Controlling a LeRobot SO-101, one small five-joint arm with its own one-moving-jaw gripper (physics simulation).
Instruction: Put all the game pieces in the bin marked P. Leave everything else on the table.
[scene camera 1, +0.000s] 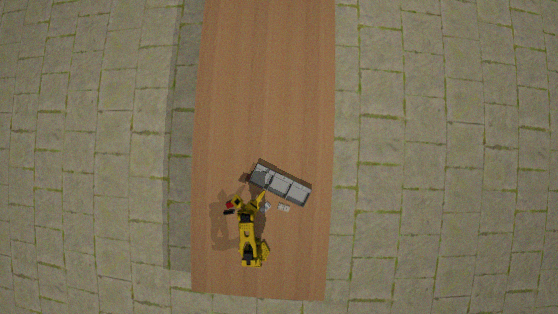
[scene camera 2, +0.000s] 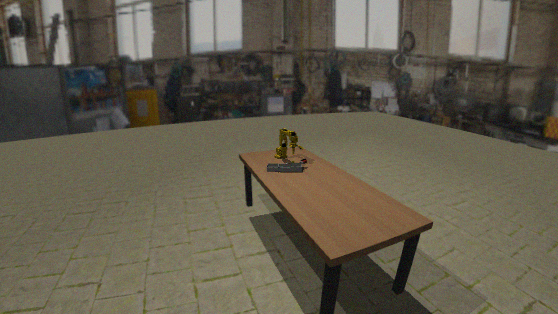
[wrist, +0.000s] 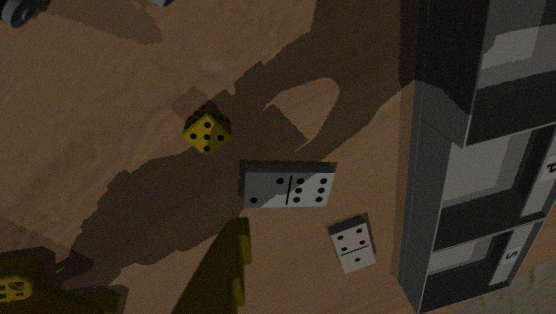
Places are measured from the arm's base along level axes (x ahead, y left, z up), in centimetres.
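Pixels of known places: end effector, tool point: (scene camera 1: 251, 208) (scene camera 2: 293, 154) (wrist: 249, 234); arm's base, origin of the base link: (scene camera 1: 257, 246) (scene camera 2: 281, 157) (wrist: 59, 290).
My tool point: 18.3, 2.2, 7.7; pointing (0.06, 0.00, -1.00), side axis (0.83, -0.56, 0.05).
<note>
For each thing: its top centre in the pictures, then the offset to it from my tool point, as dx, dy, dz. "spot": a spot on its surface instead.
- yellow die, middle of its top: (wrist: 207, 137) -1.4, +0.6, -6.1
- larger domino, middle of its top: (wrist: 288, 190) (scene camera 1: 265, 207) -0.7, -5.1, -7.0
- smaller domino, middle of its top: (wrist: 354, 250) (scene camera 1: 283, 207) -0.3, -13.1, -7.0
- Bin P, middle of its top: (wrist: 519, 195) (scene camera 1: 280, 185) (scene camera 2: 284, 164) +9.4, -11.4, -3.7
- Bin F, surface spot: (wrist: 450, 50) spot: +8.9, -2.3, -5.3
- red object, middle of its top: (scene camera 1: 233, 203) (scene camera 2: 303, 161) +0.5, +8.7, -6.4
- dark cylinder, surface spot: (wrist: 20, 12) spot: -3.2, +8.2, -6.6
A yellow die (wrist: 207, 136) lies on the table in the wrist view's upper middle. A larger domino (wrist: 312, 195) (scene camera 1: 267, 205) lies partly in shadow. A smaller domino (wrist: 353, 250) (scene camera 1: 283, 207) lies nearer the bins. Bin P (wrist: 537, 192) is the middle bin of a grey row of three. My gripper (scene camera 1: 257, 200) (scene camera 2: 297, 149) is open and empty, above the table beside the larger domino. In the wrist view, its notched jaw (wrist: 217, 275) rises from the bottom edge, below the larger domino. The die cannot be made out in the scene views.
Bin F (wrist: 450, 50) stands above bin P in the wrist view, bin S (wrist: 510, 255) below it. A red object (scene camera 1: 229, 205) (scene camera 2: 303, 161) and a black one (scene camera 1: 228, 212) lie left of the arm. A dark cylinder (wrist: 20, 12) shows at the wrist view's top left.
</note>
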